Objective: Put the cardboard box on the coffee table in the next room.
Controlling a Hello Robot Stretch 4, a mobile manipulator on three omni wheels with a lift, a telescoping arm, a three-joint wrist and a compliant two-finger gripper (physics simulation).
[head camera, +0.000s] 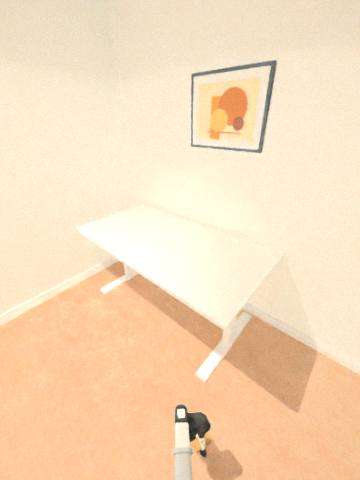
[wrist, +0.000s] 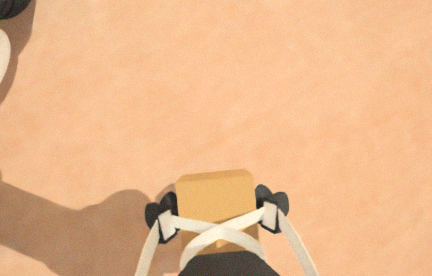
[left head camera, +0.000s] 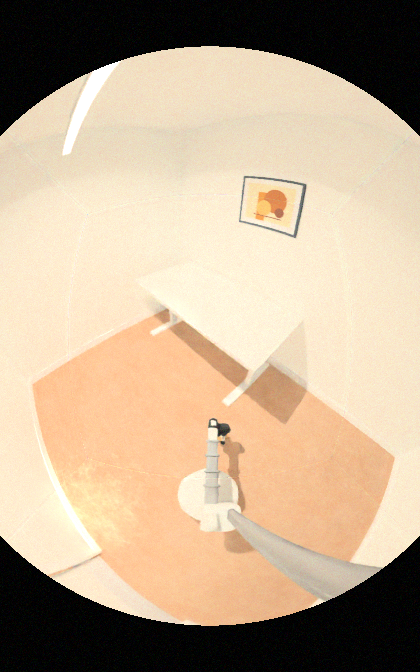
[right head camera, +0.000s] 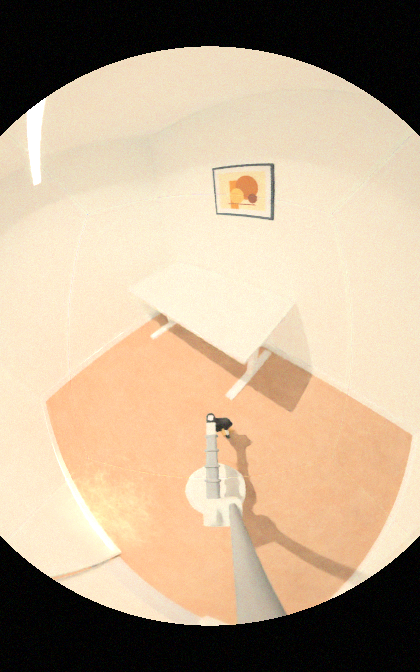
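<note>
The tan cardboard box (head camera: 208,442) (wrist: 215,195) is between the two dark fingertips of my gripper (wrist: 216,203), with one pad against each side. My gripper is shut on it. In the head camera view the arm reaches forward and is low, and the fingers and wrist hide most of the box. The gripper's shadow lies close beside it on the floor. I cannot tell whether the box touches the floor. The coffee table does not show in these views.
A white desk (head camera: 180,250) (left head camera: 225,310) (right head camera: 215,310) stands ahead against the wall. Its near right foot (head camera: 220,352) (left head camera: 242,387) reaches toward the gripper. A framed picture (head camera: 232,107) hangs above it. My round white base (left head camera: 192,492) (right head camera: 200,490) is beneath the arm.
</note>
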